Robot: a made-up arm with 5 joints.
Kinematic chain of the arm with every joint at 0, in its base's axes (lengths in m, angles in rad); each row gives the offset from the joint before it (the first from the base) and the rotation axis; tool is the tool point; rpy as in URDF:
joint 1: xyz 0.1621 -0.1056 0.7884 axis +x
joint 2: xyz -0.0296 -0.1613 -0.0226 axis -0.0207 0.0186 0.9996
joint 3: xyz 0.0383 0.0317 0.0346 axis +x
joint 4: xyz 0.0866 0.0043 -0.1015 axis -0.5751 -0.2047 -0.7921
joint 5: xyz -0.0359 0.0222 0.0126 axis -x
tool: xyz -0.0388 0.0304 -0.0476 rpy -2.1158 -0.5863 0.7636
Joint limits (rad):
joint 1: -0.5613..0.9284
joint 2: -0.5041..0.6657
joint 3: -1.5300..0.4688
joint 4: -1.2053..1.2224
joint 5: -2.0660..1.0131
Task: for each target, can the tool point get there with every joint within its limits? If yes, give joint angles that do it. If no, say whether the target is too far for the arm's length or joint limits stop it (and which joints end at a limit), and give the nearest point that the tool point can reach.
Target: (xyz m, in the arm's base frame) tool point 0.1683 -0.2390 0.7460
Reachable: yes | joints -0.1225 -0.2855 -0.1731 -0.7112 -0.7758
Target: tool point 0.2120 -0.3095 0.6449
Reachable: yes | joints -0.0647 -0.1861 -0.7256 0.5441 -0.1367
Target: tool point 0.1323 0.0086 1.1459
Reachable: no: joint limits stop it (at a limit: joint 1, joint 2, joint 3, joint 4, joint 5) | nearest point 0.1962 -0.1607 0.9102 | short by 0.297 m
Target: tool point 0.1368 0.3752 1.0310
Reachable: no: too far | nearest point 0.1342 0.0192 0.7892 | short by 0.430 m
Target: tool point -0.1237 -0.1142 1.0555
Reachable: no: joint limits stop it (at a limit: joint 1, joint 2, joint 3, joint 4) | nearest point 0.1273 -0.2835 0.9340 | short by 0.326 m
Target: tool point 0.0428 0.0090 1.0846
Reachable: no: joint limits stop it (at a limit: joint 1, joint 2, joint 3, joint 4) | nearest point 0.1249 -0.0252 0.8144 | short by 0.284 m
